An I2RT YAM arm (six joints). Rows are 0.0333 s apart.
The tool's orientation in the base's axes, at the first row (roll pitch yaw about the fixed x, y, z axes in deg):
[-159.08, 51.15, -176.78]
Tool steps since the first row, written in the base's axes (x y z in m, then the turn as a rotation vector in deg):
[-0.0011, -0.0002, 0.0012, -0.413, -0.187, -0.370]
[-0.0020, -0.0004, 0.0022, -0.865, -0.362, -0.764]
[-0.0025, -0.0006, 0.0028, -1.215, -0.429, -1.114]
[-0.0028, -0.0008, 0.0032, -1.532, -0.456, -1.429]
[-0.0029, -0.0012, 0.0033, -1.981, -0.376, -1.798]
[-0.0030, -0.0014, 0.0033, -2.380, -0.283, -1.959]
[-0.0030, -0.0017, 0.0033, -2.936, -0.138, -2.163]
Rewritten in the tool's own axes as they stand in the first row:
[-0.0002, -0.0007, -0.0015, 0.553, -0.187, -0.032]
[-0.0004, -0.0013, -0.0027, 1.149, -0.367, -0.084]
[-0.0006, -0.0018, -0.0033, 1.644, -0.431, -0.119]
[-0.0007, -0.0021, -0.0037, 2.088, -0.457, -0.162]
[-0.0007, -0.0025, -0.0037, 2.654, -0.400, -0.306]
[-0.0006, -0.0027, -0.0037, 3.026, -0.365, -0.539]
[-0.0006, -0.0030, -0.0036, 3.528, -0.307, -0.880]

